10 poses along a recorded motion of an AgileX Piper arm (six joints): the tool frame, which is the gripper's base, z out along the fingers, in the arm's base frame.
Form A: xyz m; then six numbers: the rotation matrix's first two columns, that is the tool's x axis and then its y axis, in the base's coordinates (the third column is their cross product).
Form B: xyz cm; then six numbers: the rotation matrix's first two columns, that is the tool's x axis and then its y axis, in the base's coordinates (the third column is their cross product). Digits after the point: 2 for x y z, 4 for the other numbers.
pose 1, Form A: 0.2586 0.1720 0.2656 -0.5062 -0.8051 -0.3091 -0.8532 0.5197 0.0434
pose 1, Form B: 25.86 17.20 26.56 -0.5062 -0.8051 -0.3091 -0.8532 0.5197 0.0434
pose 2, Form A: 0.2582 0.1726 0.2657 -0.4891 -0.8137 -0.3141 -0.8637 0.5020 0.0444
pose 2, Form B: 25.82 17.26 26.57 -0.4891 -0.8137 -0.3141 -0.8637 0.5020 0.0444
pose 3, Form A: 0.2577 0.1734 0.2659 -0.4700 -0.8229 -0.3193 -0.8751 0.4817 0.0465
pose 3, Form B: 25.77 17.34 26.59 -0.4700 -0.8229 -0.3193 -0.8751 0.4817 0.0465
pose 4, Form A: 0.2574 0.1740 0.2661 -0.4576 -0.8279 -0.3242 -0.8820 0.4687 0.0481
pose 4, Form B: 25.74 17.40 26.61 -0.4576 -0.8279 -0.3242 -0.8820 0.4687 0.0481
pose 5, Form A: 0.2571 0.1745 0.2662 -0.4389 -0.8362 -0.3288 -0.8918 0.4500 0.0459
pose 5, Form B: 25.71 17.45 26.62 -0.4389 -0.8362 -0.3288 -0.8918 0.4500 0.0459
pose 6, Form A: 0.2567 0.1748 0.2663 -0.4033 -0.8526 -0.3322 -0.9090 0.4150 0.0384
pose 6, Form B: 25.67 17.48 26.63 -0.4033 -0.8526 -0.3322 -0.9090 0.4150 0.0384
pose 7, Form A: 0.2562 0.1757 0.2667 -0.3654 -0.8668 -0.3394 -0.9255 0.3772 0.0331
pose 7, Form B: 25.62 17.57 26.67 -0.3654 -0.8668 -0.3394 -0.9255 0.3772 0.0331
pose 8, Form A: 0.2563 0.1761 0.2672 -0.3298 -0.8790 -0.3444 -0.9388 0.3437 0.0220
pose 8, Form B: 25.63 17.61 26.72 -0.3298 -0.8790 -0.3444 -0.9388 0.3437 0.0220
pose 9, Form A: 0.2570 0.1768 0.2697 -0.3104 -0.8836 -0.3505 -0.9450 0.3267 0.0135
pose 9, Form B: 25.70 17.68 26.97 -0.3104 -0.8836 -0.3505 -0.9450 0.3267 0.0135
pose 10, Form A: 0.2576 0.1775 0.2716 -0.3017 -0.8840 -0.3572 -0.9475 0.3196 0.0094
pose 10, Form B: 25.76 17.75 27.16 -0.3017 -0.8840 -0.3572 -0.9475 0.3196 0.0094
